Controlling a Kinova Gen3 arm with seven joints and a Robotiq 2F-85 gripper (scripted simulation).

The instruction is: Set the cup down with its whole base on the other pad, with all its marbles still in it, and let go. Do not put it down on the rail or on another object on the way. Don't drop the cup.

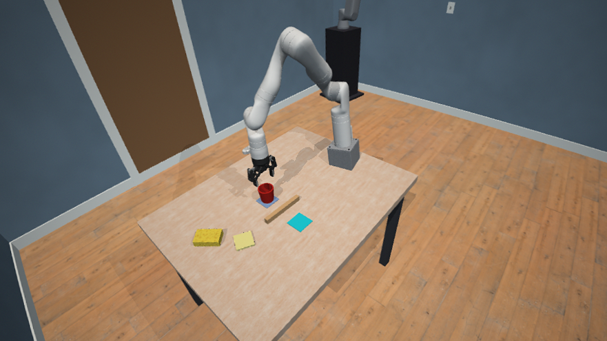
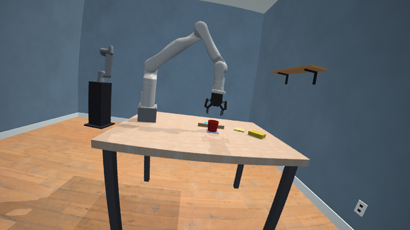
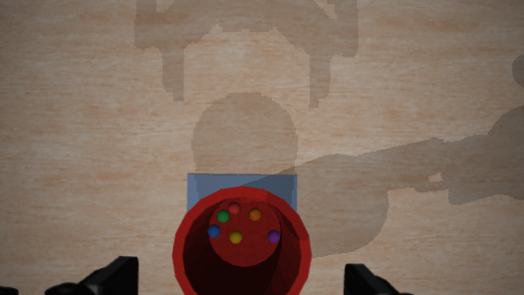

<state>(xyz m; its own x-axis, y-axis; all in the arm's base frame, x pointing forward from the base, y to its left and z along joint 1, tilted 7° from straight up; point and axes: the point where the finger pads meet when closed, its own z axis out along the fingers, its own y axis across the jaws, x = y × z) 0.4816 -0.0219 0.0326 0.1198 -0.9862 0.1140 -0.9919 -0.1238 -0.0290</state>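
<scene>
My gripper is now 100 mm above the red cup. Round my hand: wooden rail 10 mm behind, 110 mm to the left, 120 mm below.
</scene>
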